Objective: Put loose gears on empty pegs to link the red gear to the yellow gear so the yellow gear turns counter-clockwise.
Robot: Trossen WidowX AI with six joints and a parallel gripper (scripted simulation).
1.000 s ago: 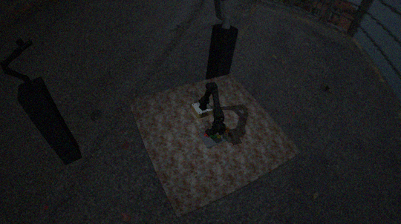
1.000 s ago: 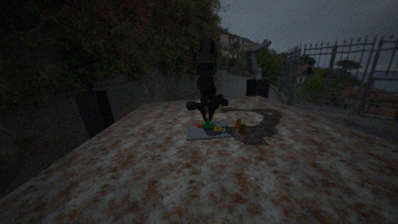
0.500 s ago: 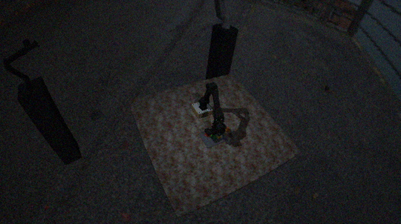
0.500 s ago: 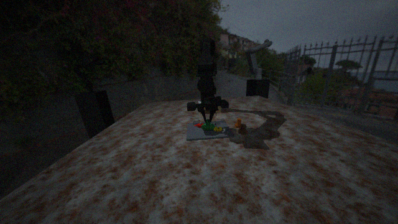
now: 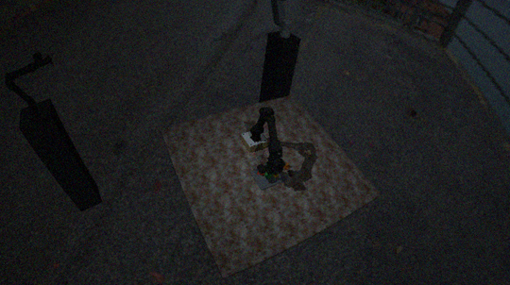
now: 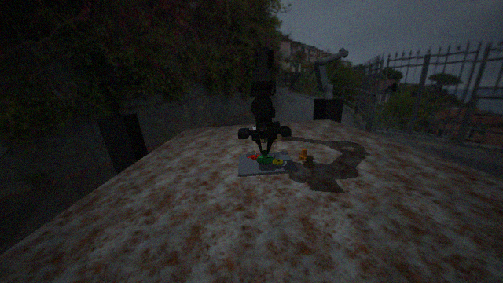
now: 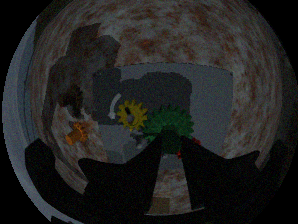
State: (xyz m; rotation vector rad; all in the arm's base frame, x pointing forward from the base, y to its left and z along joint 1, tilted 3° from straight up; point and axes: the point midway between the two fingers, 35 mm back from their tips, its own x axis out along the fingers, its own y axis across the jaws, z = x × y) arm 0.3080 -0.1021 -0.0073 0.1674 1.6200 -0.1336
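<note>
Now: the green gear 10 mm below my gripper tip. Also, from my gripper tip: white arrow 40 mm ahead, 70 mm to the left, 30 mm below; red gear 40 mm behind, 30 mm to the right, 30 mm below; yellow gear 20 mm ahead, 40 mm to the left, 30 mm below.
</note>
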